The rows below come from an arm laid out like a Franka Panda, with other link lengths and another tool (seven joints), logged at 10 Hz.
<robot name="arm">
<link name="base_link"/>
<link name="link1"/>
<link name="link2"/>
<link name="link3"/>
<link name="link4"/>
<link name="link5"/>
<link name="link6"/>
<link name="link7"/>
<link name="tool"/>
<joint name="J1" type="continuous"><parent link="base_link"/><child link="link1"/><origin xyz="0.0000 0.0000 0.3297" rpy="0.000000 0.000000 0.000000"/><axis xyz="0 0 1"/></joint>
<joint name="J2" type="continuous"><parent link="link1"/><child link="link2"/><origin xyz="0.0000 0.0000 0.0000" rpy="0.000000 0.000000 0.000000"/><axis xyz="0 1 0"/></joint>
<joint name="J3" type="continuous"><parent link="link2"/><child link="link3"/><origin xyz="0.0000 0.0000 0.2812" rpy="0.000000 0.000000 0.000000"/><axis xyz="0 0 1"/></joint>
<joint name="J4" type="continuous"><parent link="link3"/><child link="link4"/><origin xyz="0.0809 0.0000 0.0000" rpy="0.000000 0.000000 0.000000"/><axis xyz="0 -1 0"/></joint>
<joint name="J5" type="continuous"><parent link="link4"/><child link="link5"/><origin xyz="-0.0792 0.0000 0.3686" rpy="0.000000 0.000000 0.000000"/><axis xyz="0 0 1"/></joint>
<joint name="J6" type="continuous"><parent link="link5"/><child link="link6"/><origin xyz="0.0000 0.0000 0.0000" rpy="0.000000 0.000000 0.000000"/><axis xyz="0 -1 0"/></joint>
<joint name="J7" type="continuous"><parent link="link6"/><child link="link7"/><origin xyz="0.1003 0.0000 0.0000" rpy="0.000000 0.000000 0.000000"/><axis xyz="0 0 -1"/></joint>
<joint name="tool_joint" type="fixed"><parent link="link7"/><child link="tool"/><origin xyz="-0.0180 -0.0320 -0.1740" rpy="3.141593 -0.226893 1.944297"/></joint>
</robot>
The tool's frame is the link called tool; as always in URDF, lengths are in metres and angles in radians. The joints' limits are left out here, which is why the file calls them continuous.
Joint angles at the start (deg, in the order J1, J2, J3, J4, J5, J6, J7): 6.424, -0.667, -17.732, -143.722, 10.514, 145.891, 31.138
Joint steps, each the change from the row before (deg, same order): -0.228, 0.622, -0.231, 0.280, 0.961, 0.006, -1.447; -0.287, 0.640, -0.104, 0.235, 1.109, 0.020, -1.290; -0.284, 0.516, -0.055, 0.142, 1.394, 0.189, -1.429; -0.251, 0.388, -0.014, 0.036, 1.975, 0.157, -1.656; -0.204, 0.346, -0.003, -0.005, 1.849, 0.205, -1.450; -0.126, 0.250, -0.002, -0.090, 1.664, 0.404, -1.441; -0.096, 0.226, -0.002, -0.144, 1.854, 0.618, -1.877; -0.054, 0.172, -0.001, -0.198, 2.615, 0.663, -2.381; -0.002, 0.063, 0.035, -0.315, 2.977, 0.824, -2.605
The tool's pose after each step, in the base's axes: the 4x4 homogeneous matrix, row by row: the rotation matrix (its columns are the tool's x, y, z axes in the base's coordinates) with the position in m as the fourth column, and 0 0 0 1 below. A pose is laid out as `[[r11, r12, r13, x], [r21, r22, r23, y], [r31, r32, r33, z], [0, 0, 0, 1]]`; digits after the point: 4 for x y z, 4 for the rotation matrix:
[[0.4576, 0.8704, 0.1819, 0.4267], [0.8205, -0.4922, 0.2907, -0.0995], [0.3426, 0.0162, -0.9394, 0.1897], [0, 0, 0, 1]]
[[0.4584, 0.8703, 0.1800, 0.4263], [0.8179, -0.4924, 0.2977, -0.1029], [0.3477, 0.0107, -0.9375, 0.1863], [0, 0, 0, 1]]
[[0.4586, 0.8697, 0.1826, 0.4261], [0.8140, -0.4936, 0.3063, -0.1059], [0.3565, 0.0082, -0.9343, 0.1835], [0, 0, 0, 1]]
[[0.4606, 0.8675, 0.1881, 0.4256], [0.8064, -0.4975, 0.3198, -0.1078], [0.3710, 0.0044, -0.9286, 0.1808], [0, 0, 0, 1]]
[[0.4631, 0.8647, 0.1945, 0.4250], [0.7986, -0.5023, 0.3317, -0.1092], [0.3845, 0.0017, -0.9231, 0.1782], [0, 0, 0, 1]]
[[0.4620, 0.8634, 0.2026, 0.4246], [0.7933, -0.5045, 0.3409, -0.1104], [0.3966, 0.0032, -0.9180, 0.1761], [0, 0, 0, 1]]
[[0.4555, 0.8643, 0.2134, 0.4245], [0.7903, -0.5030, 0.3500, -0.1119], [0.4099, 0.0092, -0.9121, 0.1740], [0, 0, 0, 1]]
[[0.4488, 0.8639, 0.2287, 0.4244], [0.7839, -0.5035, 0.3633, -0.1129], [0.4290, 0.0162, -0.9032, 0.1718], [0, 0, 0, 1]]
[[0.4409, 0.8626, 0.2479, 0.4241], [0.7765, -0.5052, 0.3767, -0.1135], [0.4502, 0.0264, -0.8925, 0.1699], [0, 0, 0, 1]]

